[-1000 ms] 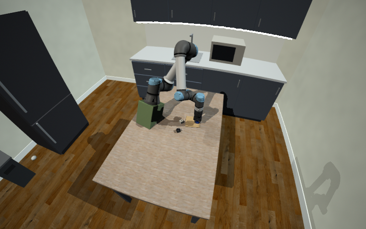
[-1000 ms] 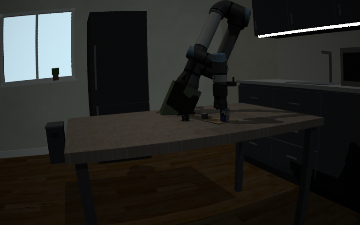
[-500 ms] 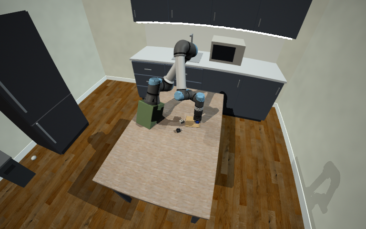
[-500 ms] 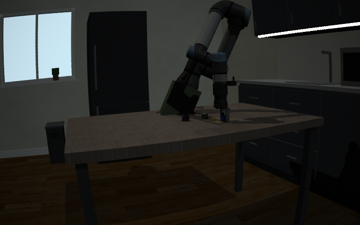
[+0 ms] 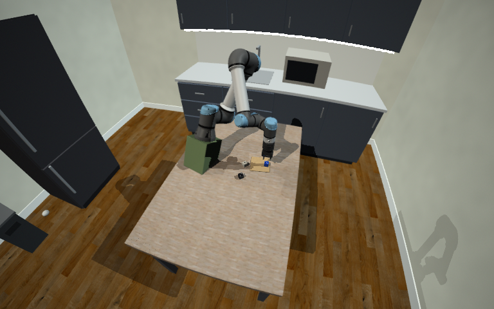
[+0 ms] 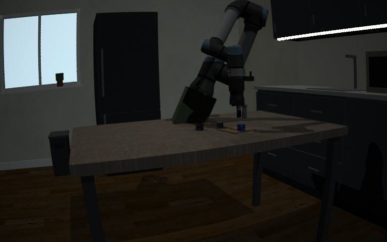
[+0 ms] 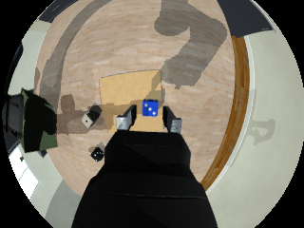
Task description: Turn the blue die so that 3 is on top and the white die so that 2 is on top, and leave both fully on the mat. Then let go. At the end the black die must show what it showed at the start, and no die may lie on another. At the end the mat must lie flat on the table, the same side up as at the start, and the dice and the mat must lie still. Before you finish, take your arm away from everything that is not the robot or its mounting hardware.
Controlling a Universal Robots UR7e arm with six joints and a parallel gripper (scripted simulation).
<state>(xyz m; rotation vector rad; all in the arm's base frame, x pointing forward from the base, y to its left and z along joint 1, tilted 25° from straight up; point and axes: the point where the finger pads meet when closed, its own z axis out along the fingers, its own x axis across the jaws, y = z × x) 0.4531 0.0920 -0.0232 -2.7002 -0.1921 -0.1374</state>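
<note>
My hand is 14 cm past the white die, 7 cm above it and 6 cm to the left of it. The rest, counted from my hand: black die (18 cm to the right, 13 cm behind, 7 cm below); then blue die (6 cm below); then tan mat (8 cm below, 4 cm behind, 1 cm to the right).
</note>
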